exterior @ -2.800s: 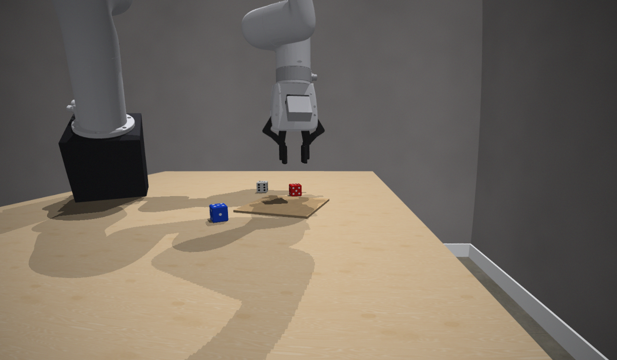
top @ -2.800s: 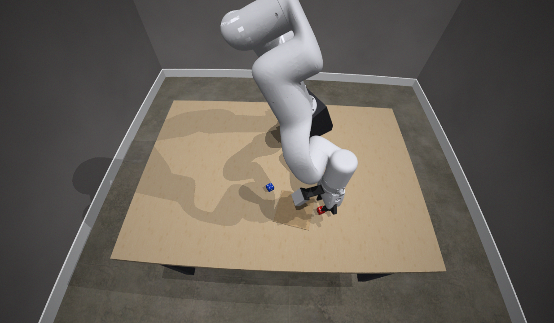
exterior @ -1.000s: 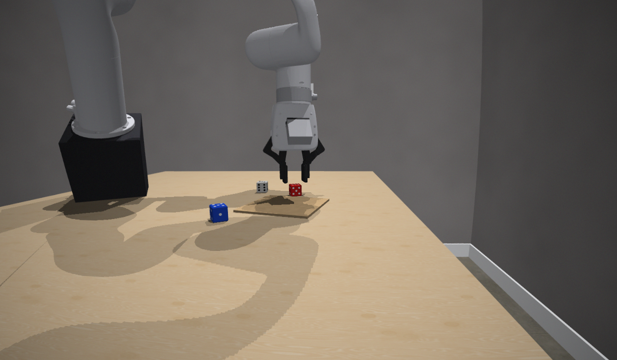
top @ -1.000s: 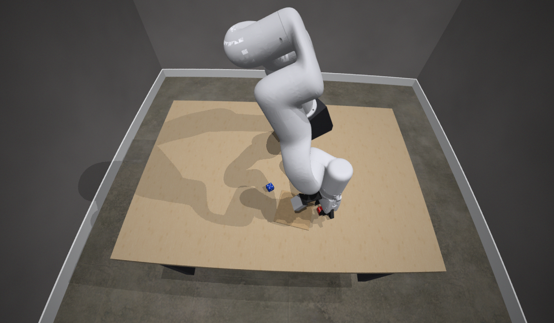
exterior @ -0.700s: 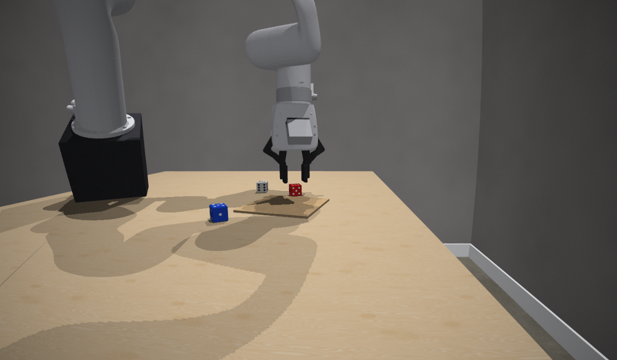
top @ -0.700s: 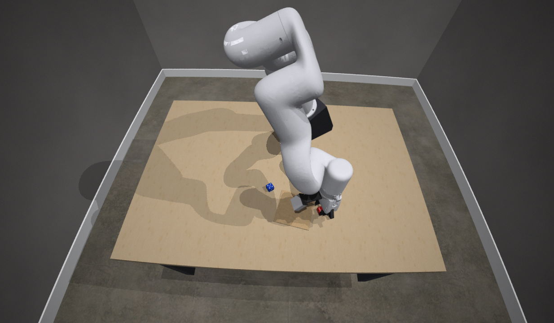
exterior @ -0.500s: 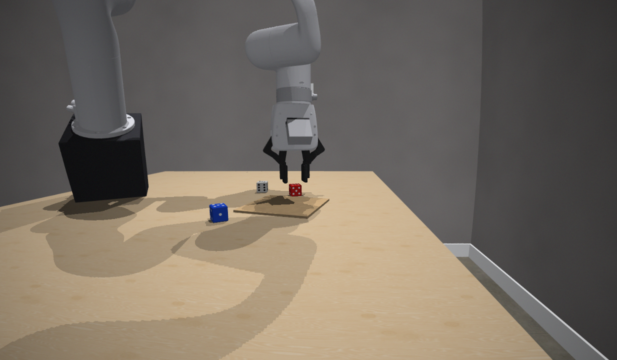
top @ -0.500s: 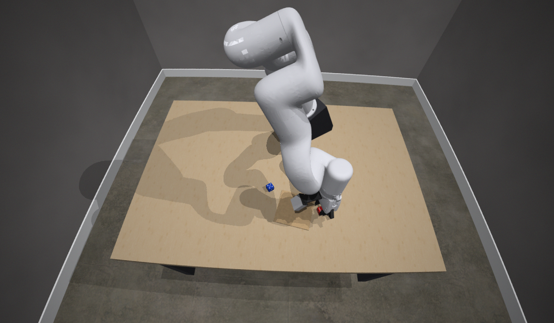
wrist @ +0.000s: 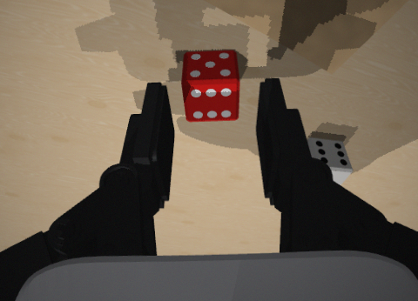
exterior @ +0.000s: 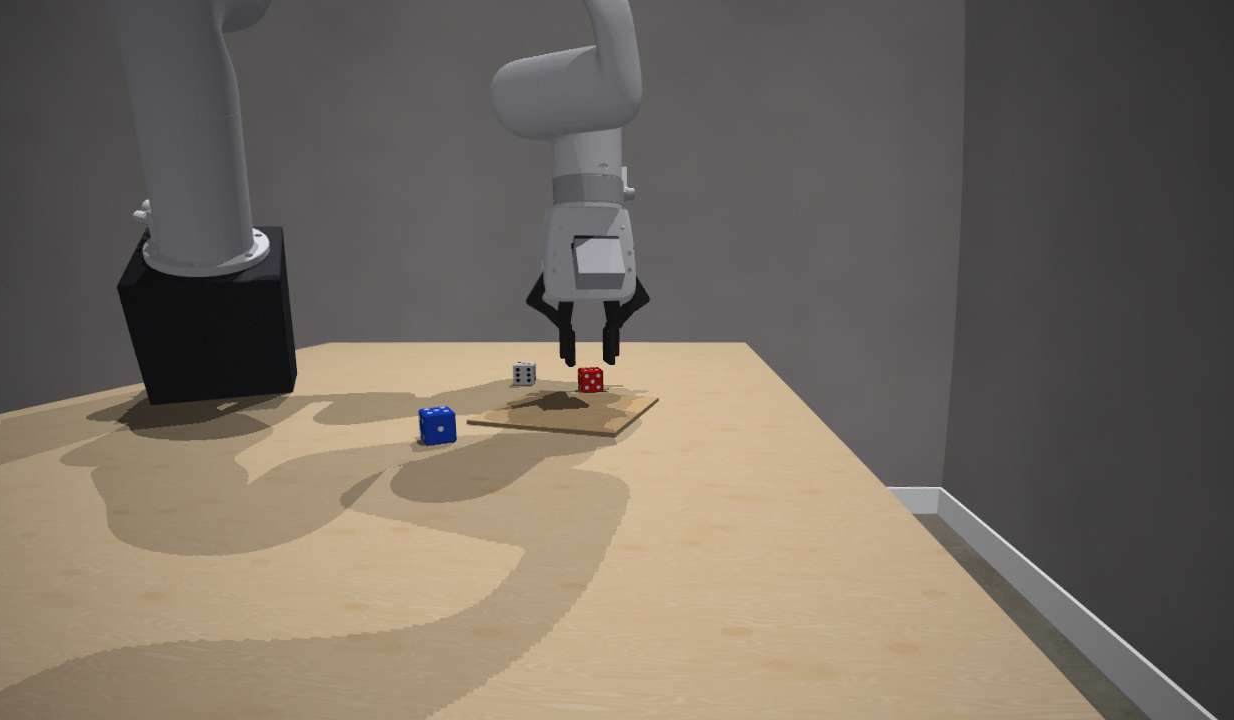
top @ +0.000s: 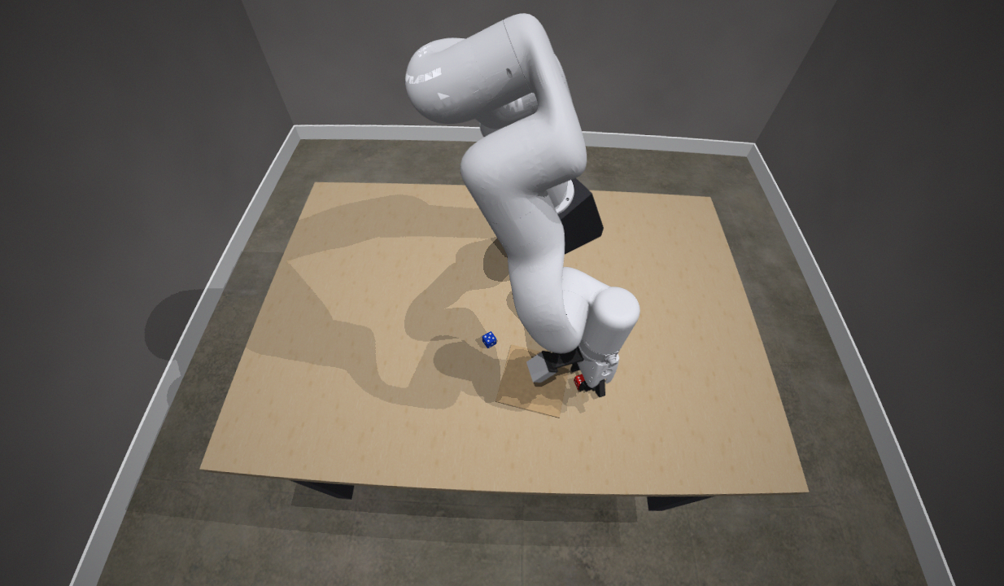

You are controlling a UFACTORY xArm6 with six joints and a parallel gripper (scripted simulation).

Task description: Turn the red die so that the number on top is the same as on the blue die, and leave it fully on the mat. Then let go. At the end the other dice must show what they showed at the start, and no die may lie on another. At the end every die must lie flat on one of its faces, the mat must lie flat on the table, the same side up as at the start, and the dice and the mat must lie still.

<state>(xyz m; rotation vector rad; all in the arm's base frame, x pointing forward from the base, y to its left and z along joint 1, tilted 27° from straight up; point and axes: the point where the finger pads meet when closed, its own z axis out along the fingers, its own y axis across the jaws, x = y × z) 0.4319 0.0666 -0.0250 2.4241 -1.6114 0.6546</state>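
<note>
My gripper is now 4 cm above the red die. The rest, counted from my hand: mat: 10 cm to the right, 5 cm below, 1 cm behind; blue die: 20 cm to the right, 9 cm behind, 4 cm below; white die: 9 cm behind, 4 cm to the left, 4 cm below.
</note>
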